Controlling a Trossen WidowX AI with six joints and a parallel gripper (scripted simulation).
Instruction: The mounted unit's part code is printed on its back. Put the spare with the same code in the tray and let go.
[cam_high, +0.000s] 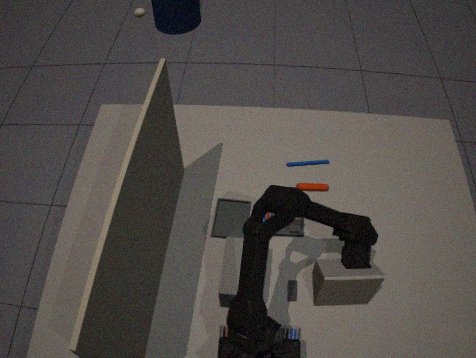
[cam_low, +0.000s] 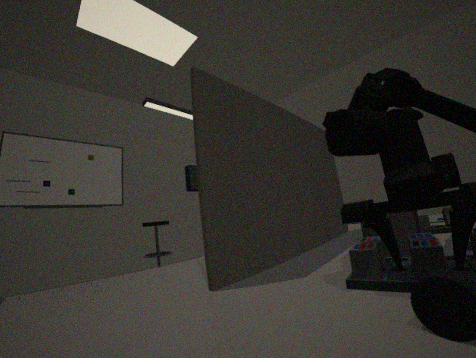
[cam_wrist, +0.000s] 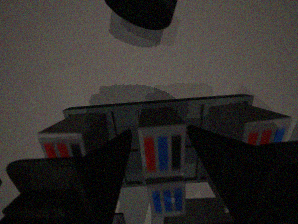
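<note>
Now: the grey spare 2 cm above my gripper tip. From my gripper tip the other things lie so: rack: 6 cm behind, 40 cm to the right, 1 cm below; then tall dark panel: 27 cm ahead, 24 cm to the right, 21 cm above; then mounted unit: 4 cm ahead, 21 cm to the right, 3 cm above.
</note>
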